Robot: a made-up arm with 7 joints. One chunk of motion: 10 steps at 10 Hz.
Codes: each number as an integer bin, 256 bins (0 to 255) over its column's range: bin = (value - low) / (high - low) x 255, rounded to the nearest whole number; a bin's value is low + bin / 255 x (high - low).
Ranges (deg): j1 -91.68..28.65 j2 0..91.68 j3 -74.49..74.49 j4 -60.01..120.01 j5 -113..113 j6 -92.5..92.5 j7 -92.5..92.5
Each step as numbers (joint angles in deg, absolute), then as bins.
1 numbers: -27.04 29.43 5.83 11.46 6.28 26.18 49.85
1 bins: 137 82 137 101 135 164 196
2 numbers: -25.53 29.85 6.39 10.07 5.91 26.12 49.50
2 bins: 140 83 138 99 134 164 196
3 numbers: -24.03 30.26 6.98 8.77 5.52 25.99 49.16
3 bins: 143 84 139 97 134 163 195
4 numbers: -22.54 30.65 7.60 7.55 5.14 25.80 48.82
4 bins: 147 85 141 96 133 163 195
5 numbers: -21.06 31.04 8.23 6.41 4.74 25.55 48.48
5 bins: 150 86 142 94 133 163 194
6 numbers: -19.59 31.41 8.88 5.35 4.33 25.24 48.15
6 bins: 153 87 143 93 132 162 194
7 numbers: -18.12 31.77 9.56 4.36 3.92 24.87 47.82
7 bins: 156 88 144 91 132 162 193
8 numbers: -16.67 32.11 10.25 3.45 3.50 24.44 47.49
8 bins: 159 89 145 90 131 161 193
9 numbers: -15.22 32.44 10.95 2.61 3.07 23.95 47.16
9 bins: 162 90 146 89 131 161 193
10 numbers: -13.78 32.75 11.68 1.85 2.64 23.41 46.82
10 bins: 165 91 147 88 130 160 192
